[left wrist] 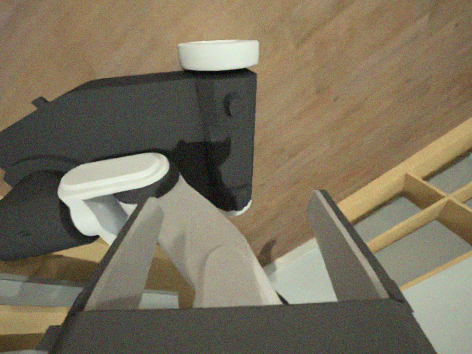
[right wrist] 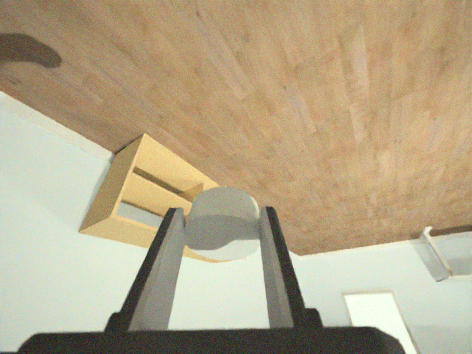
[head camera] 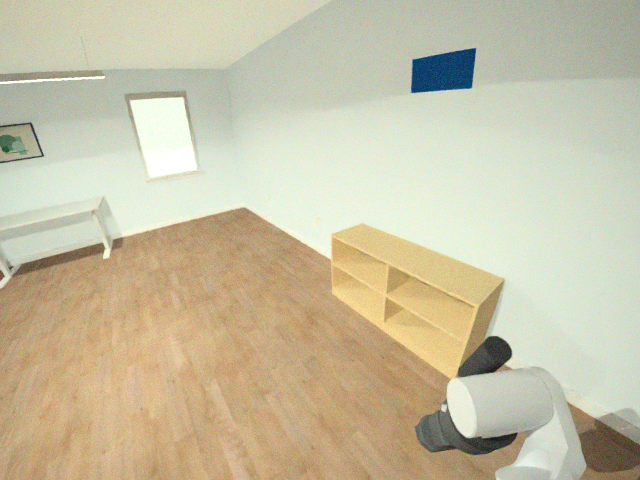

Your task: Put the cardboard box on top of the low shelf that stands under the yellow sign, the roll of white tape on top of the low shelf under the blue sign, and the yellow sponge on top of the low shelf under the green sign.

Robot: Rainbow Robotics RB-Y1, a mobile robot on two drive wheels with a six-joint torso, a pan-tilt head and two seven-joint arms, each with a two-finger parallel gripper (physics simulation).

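Places are measured from the robot's base along level axes (x back, y left, z down), in millimetres.
Pixels of known places: left gripper, between the fingertips: [left wrist: 234,202]; right gripper, between the fingertips: [right wrist: 222,217].
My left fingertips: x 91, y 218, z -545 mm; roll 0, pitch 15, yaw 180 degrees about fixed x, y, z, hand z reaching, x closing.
Behind a point stands the place of what it marks.
The low wooden shelf [head camera: 413,258] @[x -1340, y -668, z -611 mm] [right wrist: 111,187] @[x -903, y -953, z -384 mm] stands against the wall under the blue sign [head camera: 443,70] @[x -1522, y -823, z -1760 mm], right of centre in the head view. Its top is bare. My right gripper [right wrist: 222,217] @[x -108, y -220, z -930 mm] is shut on the roll of white tape [right wrist: 223,227] @[x -106, y -219, z -937 mm], which sits between its fingertips in front of the shelf in the right wrist view. The head view shows my right arm at the lower right; the tape does not show there. My left gripper [left wrist: 234,202] @[x 90, y 218, z -545 mm] is open and empty. The cardboard box, the yellow sponge, and the yellow and green signs do not show.
A white table [head camera: 51,212] @[x -2822, y 3376, z -721 mm] stands at the far left wall, near a window [head camera: 165,136] @[x -4172, y 2265, z -1450 mm] and a picture [head camera: 19,143] @[x -3147, y 3792, z -1605 mm]. In the left wrist view, wooden shelving [left wrist: 435,156] @[x -1525, y -393, z -80 mm] shows at the right, more wooden furniture at the lower left, and my dark base [left wrist: 140,115] @[x 217, y 161, z -169 mm] between.
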